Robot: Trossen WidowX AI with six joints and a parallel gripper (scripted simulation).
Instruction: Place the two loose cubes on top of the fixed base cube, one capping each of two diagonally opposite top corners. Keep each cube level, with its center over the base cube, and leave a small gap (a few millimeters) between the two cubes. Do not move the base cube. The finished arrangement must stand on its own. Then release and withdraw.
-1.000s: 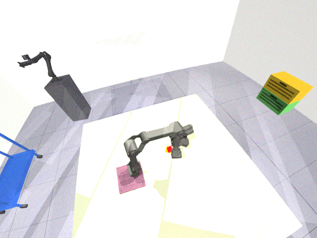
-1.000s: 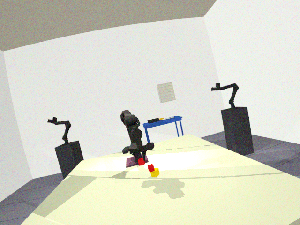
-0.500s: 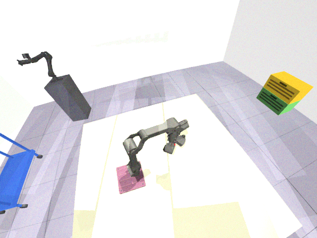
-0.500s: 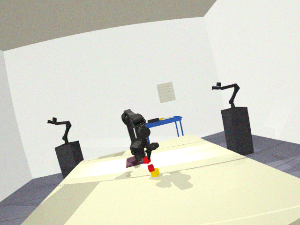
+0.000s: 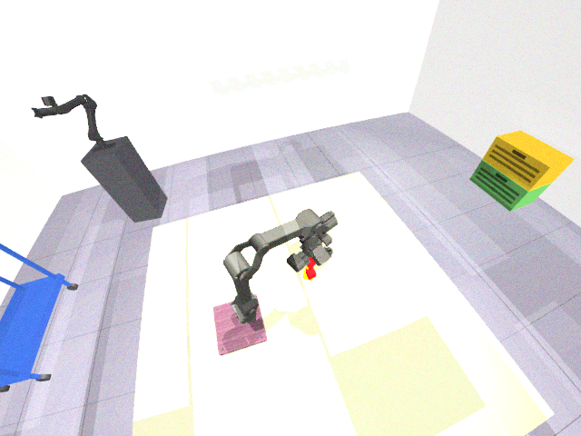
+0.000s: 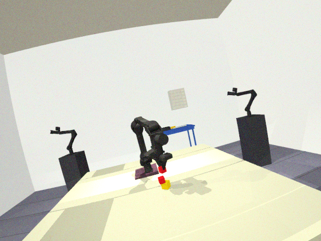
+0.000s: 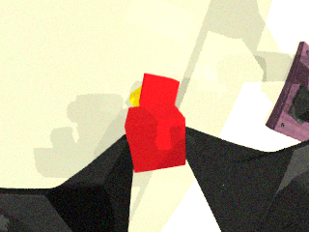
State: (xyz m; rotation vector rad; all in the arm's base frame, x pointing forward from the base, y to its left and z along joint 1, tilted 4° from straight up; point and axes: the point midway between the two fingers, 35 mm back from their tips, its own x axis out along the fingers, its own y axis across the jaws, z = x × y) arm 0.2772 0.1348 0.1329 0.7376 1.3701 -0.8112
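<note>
My gripper tip is now 1 cm past the yellow base cube and 10 cm above it.
</note>
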